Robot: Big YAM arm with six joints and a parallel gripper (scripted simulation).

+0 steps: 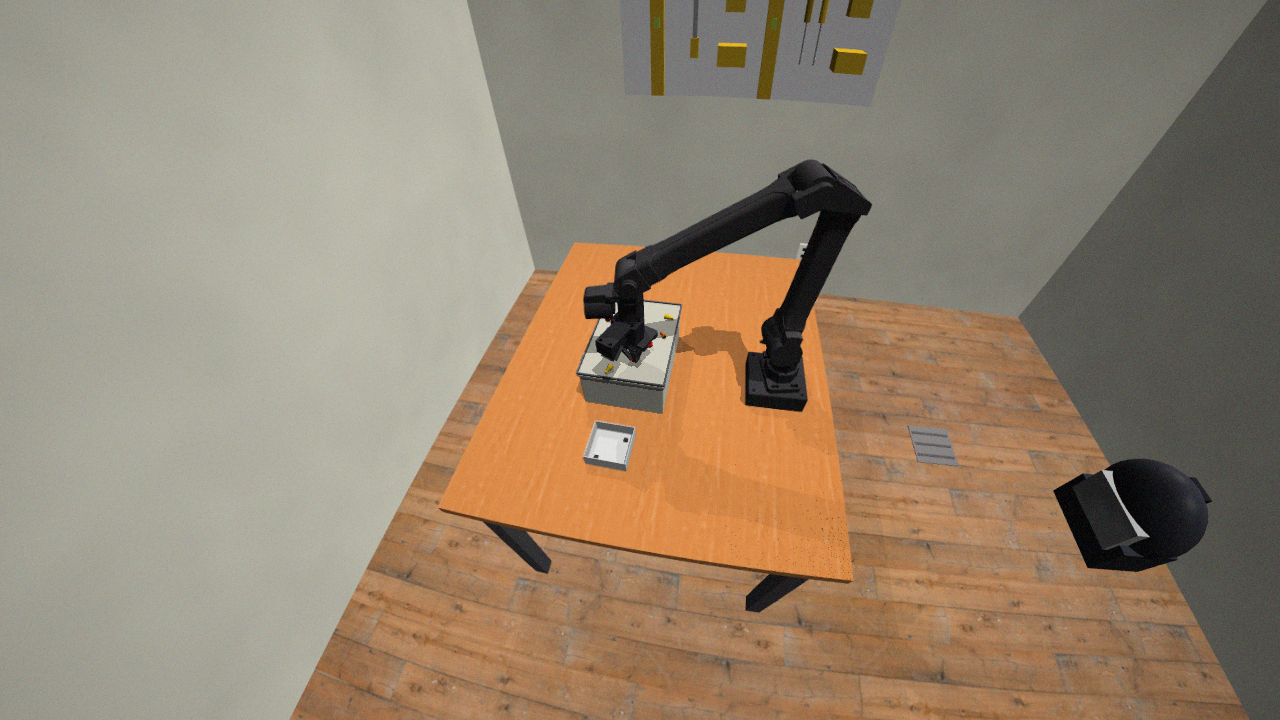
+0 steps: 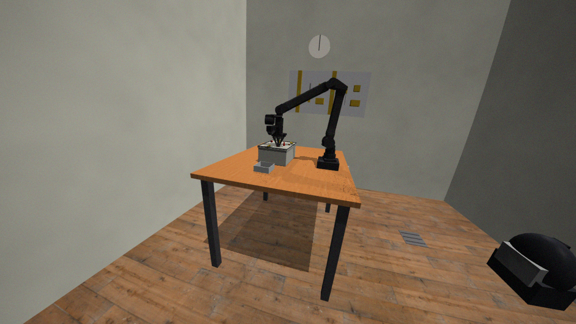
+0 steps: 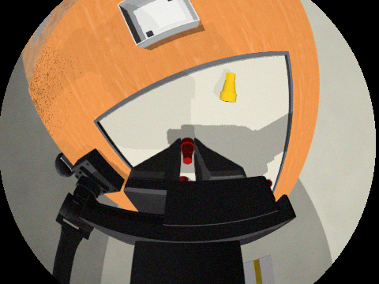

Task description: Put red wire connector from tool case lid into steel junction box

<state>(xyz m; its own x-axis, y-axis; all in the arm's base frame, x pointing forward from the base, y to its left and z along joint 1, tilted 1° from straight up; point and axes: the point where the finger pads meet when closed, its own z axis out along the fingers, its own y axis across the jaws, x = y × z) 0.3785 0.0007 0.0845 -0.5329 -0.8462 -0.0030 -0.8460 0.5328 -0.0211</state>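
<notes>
My hand is 10 mm short of the grey tool case, 80 mm to the left of it and 40 mm above it.
</notes>
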